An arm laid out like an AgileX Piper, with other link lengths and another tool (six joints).
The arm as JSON. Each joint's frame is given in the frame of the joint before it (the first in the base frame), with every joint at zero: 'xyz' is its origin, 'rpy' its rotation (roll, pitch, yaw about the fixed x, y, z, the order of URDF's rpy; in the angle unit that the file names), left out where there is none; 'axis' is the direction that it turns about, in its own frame. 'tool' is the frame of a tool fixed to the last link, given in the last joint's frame.
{
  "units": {
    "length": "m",
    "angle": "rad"
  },
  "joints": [
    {
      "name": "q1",
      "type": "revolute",
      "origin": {
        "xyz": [
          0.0,
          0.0,
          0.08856
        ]
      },
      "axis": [
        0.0,
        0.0,
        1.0
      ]
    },
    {
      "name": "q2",
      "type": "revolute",
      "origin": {
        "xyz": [
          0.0,
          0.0,
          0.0
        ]
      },
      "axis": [
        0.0,
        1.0,
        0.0
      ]
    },
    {
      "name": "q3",
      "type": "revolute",
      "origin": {
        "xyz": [
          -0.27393,
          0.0,
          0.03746
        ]
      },
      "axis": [
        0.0,
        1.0,
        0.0
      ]
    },
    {
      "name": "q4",
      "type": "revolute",
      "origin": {
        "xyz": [
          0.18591,
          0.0,
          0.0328
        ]
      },
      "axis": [
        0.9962,
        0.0,
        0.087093
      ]
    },
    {
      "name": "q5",
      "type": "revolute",
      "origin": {
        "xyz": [
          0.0,
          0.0,
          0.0
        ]
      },
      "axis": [
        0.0,
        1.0,
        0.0
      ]
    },
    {
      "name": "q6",
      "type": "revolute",
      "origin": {
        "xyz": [
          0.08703,
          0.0,
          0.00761
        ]
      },
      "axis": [
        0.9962,
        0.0,
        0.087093
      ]
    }
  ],
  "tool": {
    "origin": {
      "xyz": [
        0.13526,
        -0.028,
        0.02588
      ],
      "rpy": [
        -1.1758,
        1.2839,
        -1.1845
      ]
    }
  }
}
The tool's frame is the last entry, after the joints.
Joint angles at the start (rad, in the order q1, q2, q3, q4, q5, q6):
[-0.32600 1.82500 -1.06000 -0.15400 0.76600 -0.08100]
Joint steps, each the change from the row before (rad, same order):
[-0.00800 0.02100 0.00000 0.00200 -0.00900 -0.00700]
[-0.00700 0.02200 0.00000 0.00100 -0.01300 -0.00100]
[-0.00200 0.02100 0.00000 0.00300 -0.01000 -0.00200]
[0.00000 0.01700 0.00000 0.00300 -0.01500 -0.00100]
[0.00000 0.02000 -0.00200 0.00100 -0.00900 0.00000]
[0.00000 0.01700 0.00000 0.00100 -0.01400 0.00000]
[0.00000 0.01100 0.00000 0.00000 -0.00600 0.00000]
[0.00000 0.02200 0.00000 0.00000 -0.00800 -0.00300]
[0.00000 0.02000 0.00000 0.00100 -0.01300 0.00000]
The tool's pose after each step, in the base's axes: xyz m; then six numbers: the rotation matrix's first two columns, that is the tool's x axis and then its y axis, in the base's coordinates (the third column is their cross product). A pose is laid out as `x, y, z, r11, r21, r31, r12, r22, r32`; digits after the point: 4 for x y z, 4 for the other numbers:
0.2779, -0.1471, 0.0170, -0.9878, -0.1309, -0.0839, -0.1177, 0.9822, -0.1463
0.2782, -0.1490, 0.0106, -0.9892, -0.1254, -0.0765, -0.1138, 0.9835, -0.1406
0.2785, -0.1490, 0.0043, -0.9900, -0.1240, -0.0678, -0.1142, 0.9845, -0.1330
0.2805, -0.1489, -0.0006, -0.9900, -0.1243, -0.0674, -0.1149, 0.9850, -0.1288
0.2813, -0.1488, -0.0062, -0.9904, -0.1242, -0.0600, -0.1161, 0.9855, -0.1233
0.2828, -0.1488, -0.0111, -0.9905, -0.1247, -0.0582, -0.1171, 0.9858, -0.1201
0.2831, -0.1487, -0.0144, -0.9907, -0.1252, -0.0540, -0.1182, 0.9860, -0.1173
0.2827, -0.1483, -0.0211, -0.9908, -0.1287, -0.0415, -0.1235, 0.9862, -0.1103
0.2834, -0.1481, -0.0271, -0.9910, -0.1290, -0.0360, -0.1246, 0.9866, -0.1053

